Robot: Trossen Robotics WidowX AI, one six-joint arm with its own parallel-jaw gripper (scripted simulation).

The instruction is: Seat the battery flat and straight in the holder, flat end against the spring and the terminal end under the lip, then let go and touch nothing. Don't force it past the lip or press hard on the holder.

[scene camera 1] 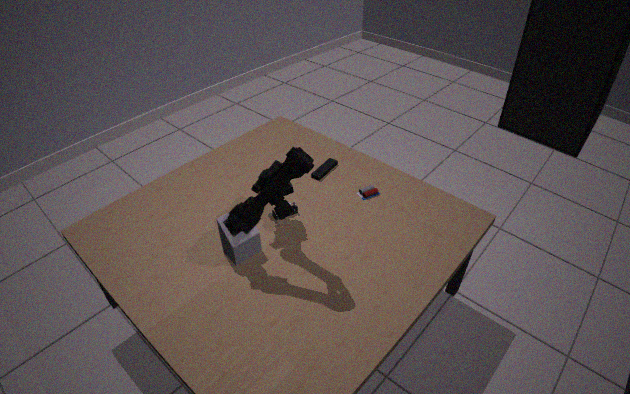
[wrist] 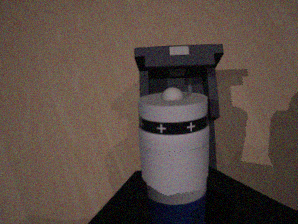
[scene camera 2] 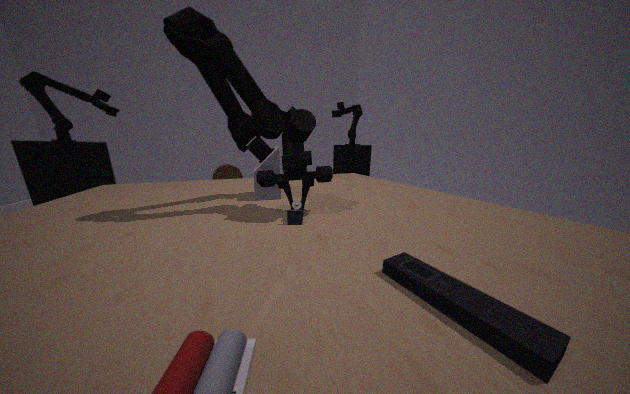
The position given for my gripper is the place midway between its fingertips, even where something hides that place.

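Looking through scene camera 2, I see a long black bar (scene camera 2: 537, 347), and my gripper (scene camera 2: 297, 209) is there too. The wrist view also gives me my gripper (wrist: 172, 178).
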